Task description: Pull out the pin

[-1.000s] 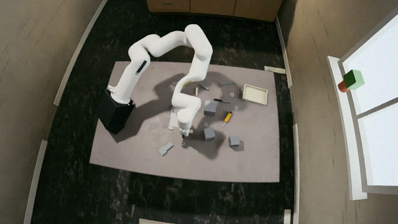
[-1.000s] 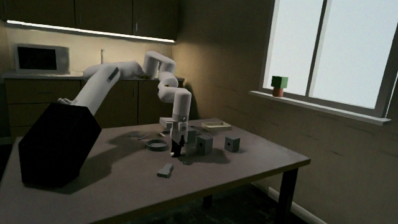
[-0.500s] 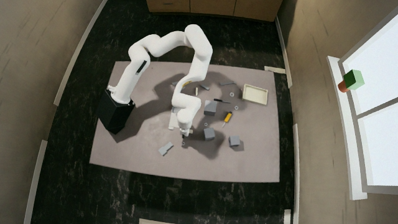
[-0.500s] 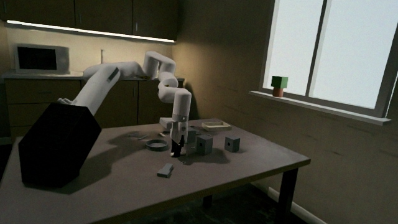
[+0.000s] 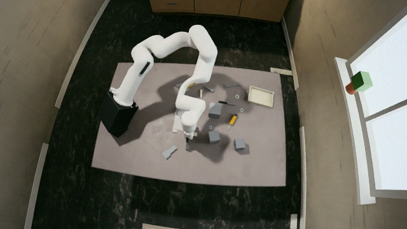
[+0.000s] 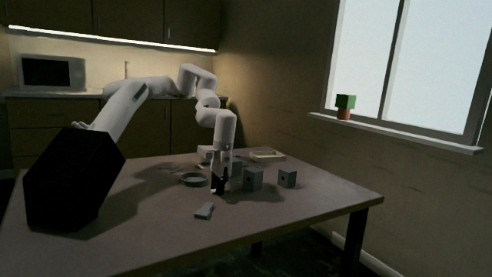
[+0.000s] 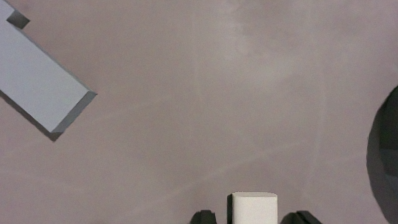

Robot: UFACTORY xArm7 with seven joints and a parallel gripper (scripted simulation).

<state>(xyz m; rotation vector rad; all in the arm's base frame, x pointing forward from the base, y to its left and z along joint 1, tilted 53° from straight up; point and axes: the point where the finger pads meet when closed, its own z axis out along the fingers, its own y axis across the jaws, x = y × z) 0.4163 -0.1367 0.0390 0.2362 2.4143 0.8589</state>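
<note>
Now: hand 50 mm past the round grey dish, 120 mm to the right of it and 10 mm above it. From my hand the other things lie so: cream tray: 420 mm ahead, 320 mm to the left, 10 mm below.
</note>
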